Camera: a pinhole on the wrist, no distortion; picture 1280 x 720 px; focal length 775.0 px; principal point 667.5 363.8 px. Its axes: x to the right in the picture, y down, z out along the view. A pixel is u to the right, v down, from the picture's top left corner.
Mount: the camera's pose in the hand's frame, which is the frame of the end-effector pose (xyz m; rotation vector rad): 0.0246 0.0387 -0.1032 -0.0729 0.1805 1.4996
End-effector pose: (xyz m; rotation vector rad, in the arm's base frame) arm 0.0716 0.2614 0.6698 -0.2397 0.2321 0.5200
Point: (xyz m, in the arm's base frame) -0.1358 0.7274 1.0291
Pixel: 1060.3 556.9
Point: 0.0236 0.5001 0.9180
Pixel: 810.9 475.7
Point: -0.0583 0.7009 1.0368
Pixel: 977.2 484.4
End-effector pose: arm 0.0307 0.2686 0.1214 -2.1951 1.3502 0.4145
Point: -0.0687 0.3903 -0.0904
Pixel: 673.6 535.3
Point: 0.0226 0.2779 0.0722
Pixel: 416.1 460.6
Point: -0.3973 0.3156 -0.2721
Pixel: 1205.8 535.6
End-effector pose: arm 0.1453 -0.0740 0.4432 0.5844 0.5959 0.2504
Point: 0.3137 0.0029 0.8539
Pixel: 950.8 514.9
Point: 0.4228 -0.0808 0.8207
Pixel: 771.7 393.1
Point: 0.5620 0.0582 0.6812
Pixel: 859.6 33.5
